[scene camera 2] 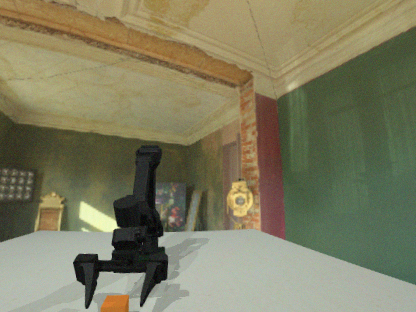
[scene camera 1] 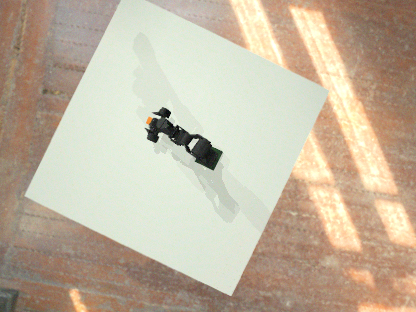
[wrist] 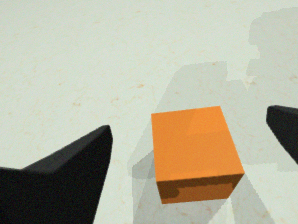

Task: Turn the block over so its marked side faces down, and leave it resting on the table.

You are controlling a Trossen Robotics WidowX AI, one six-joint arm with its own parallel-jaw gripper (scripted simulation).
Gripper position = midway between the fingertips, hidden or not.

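Looking through the wrist camera, I see my gripper (wrist: 186,123), which is open with nothing held in it, and with the gripper I also see an orange block (wrist: 195,158).
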